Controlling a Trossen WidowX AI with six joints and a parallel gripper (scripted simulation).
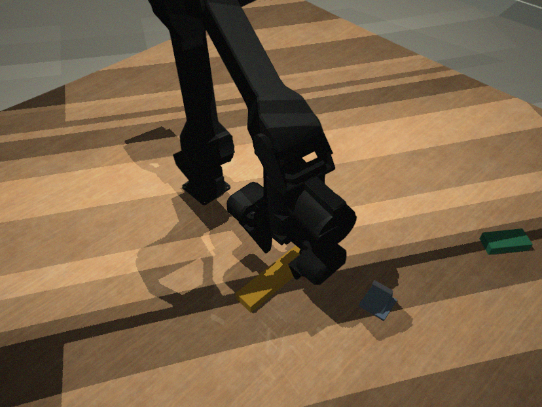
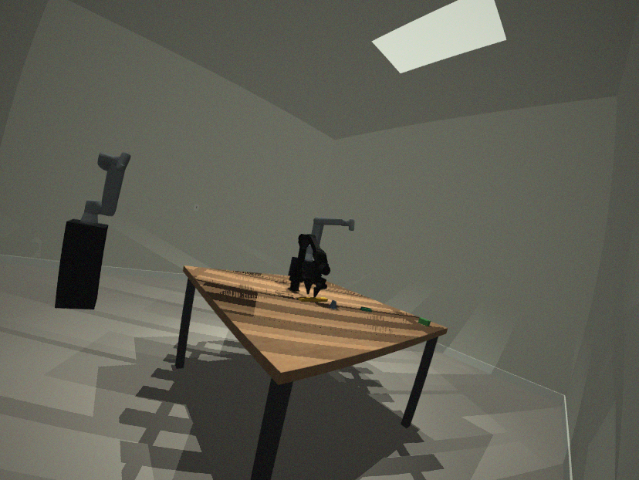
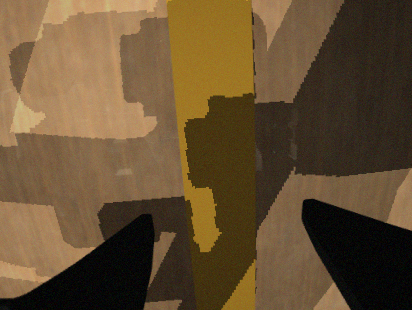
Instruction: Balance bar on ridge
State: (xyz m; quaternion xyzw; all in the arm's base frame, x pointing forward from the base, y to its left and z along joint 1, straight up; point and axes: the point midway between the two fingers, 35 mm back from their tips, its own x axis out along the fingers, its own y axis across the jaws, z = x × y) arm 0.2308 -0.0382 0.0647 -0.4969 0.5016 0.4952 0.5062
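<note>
Right now the yellow bar is 30 mm to the left of my gripper tip and 20 mm below it.
</note>
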